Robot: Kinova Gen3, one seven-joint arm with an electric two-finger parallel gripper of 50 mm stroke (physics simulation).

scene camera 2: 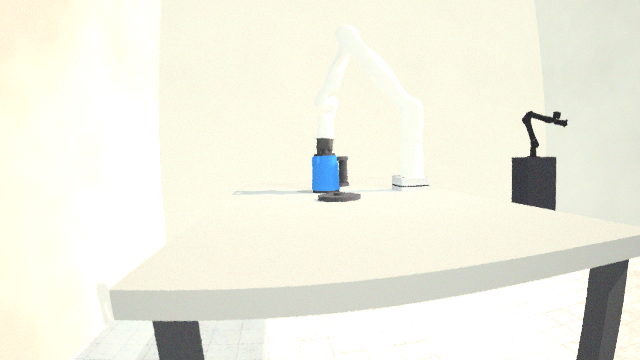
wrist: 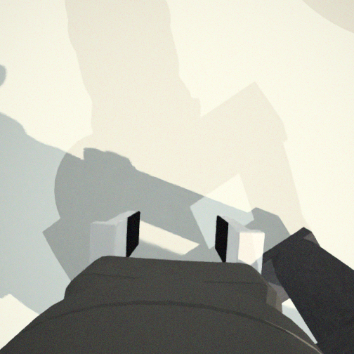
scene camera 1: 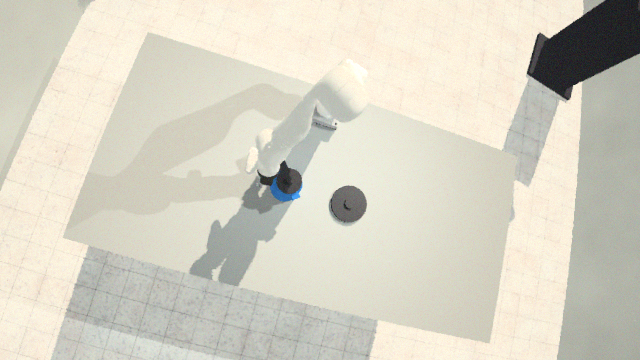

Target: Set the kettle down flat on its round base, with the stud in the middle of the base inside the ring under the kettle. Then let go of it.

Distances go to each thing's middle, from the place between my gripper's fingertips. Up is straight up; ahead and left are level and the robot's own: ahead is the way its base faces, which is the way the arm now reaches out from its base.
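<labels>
You'd find the blue kettle (scene camera 2: 325, 178) 8 cm to the left of my hand, 3 cm behind it and 4 cm above it. There's a round dark base (scene camera 1: 348, 203) as well, and that one's 36 cm to the left of my hand, 7 cm behind it and 4 cm below it.
</labels>
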